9 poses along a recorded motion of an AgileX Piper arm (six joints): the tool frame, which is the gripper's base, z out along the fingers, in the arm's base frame.
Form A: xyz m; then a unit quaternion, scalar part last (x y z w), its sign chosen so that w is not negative.
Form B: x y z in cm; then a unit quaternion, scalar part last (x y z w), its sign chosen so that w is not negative. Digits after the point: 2 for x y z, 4 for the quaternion.
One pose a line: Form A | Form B
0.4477 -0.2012 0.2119 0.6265 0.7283 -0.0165 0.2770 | 44.77 -20.12 21.19 0.6265 0.7283 -0.0165 0.2770
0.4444 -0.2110 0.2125 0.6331 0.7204 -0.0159 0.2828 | 44.44 -21.10 21.25 0.6331 0.7204 -0.0159 0.2828
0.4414 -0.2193 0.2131 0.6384 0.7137 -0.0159 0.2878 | 44.14 -21.93 21.31 0.6384 0.7137 -0.0159 0.2878
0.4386 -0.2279 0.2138 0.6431 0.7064 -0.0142 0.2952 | 43.86 -22.79 21.38 0.6431 0.7064 -0.0142 0.2952
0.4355 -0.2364 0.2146 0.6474 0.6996 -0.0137 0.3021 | 43.55 -23.64 21.46 0.6474 0.6996 -0.0137 0.3021
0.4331 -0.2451 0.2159 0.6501 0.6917 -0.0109 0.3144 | 43.31 -24.51 21.59 0.6501 0.6917 -0.0109 0.3144
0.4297 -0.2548 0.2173 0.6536 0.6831 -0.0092 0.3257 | 42.97 -25.48 21.73 0.6536 0.6831 -0.0092 0.3257
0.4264 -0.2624 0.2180 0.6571 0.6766 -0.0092 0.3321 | 42.64 -26.24 21.80 0.6571 0.6766 -0.0092 0.3321
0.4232 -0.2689 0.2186 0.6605 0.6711 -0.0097 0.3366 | 42.32 -26.89 21.86 0.6605 0.6711 -0.0097 0.3366
